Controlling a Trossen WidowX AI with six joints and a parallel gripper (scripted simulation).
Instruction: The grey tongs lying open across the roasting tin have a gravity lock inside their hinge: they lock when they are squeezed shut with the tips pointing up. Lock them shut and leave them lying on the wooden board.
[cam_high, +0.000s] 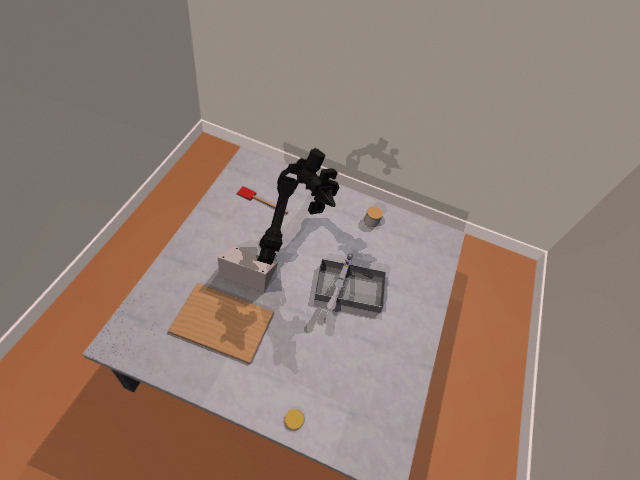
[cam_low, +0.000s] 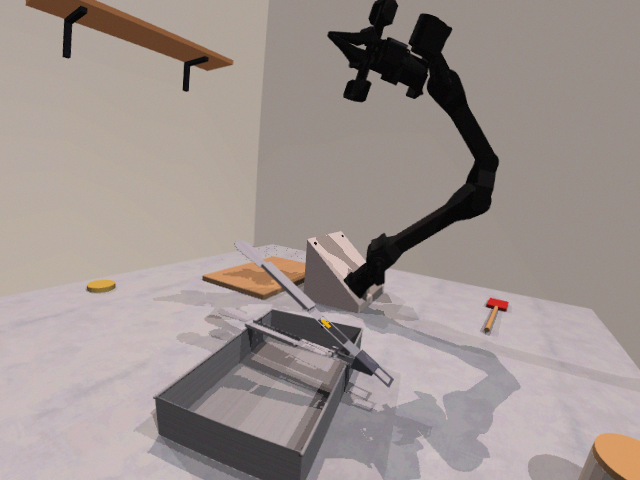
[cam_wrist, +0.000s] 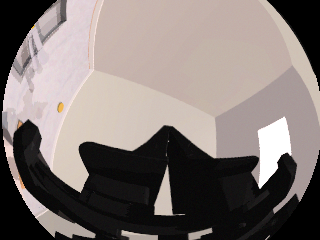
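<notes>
Right now my gripper tip is 55 cm above the roasting tin, 16 cm short of it and 3 cm to the right of it. Also, from my gripper tip: yellow disc 58 cm to the right, 57 cm below, 6 cm ahead; then wooden board 57 cm below, 33 cm behind, 29 cm to the right; then cork-lidded jar 54 cm below, 46 cm to the left, 20 cm ahead.
</notes>
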